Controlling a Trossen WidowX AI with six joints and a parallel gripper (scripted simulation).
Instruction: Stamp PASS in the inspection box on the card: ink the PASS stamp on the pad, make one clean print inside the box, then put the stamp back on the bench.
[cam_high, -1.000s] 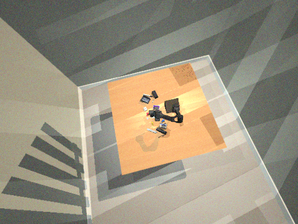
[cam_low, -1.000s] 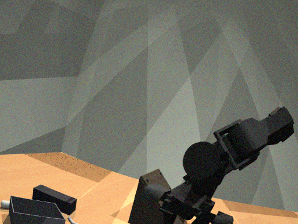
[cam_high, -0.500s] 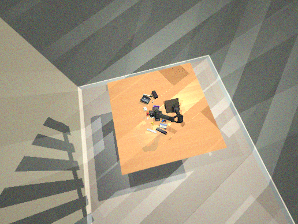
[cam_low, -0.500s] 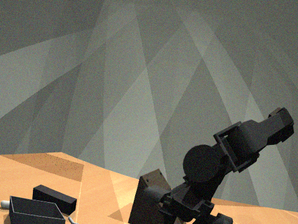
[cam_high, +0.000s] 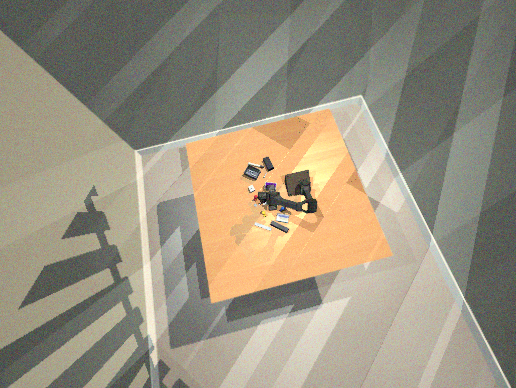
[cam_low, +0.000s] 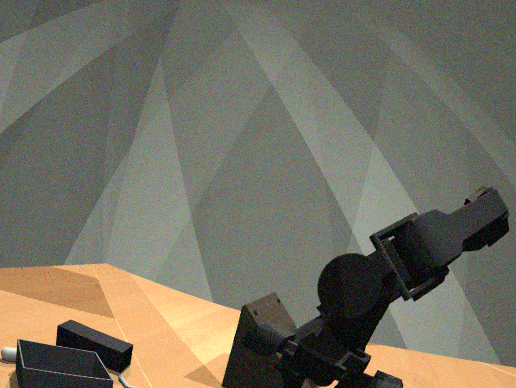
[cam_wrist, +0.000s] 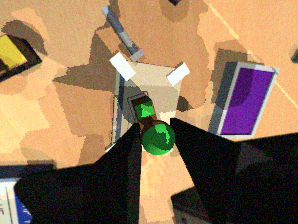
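Right now the green stamp is 2 cm below my gripper tip. Round my gripper tip: red stamp (10 cm ahead, 5 cm to the right, 2 cm below); then white card (4 cm below); then blue stamp (10 cm to the left, 6 cm behind, 2 cm below).
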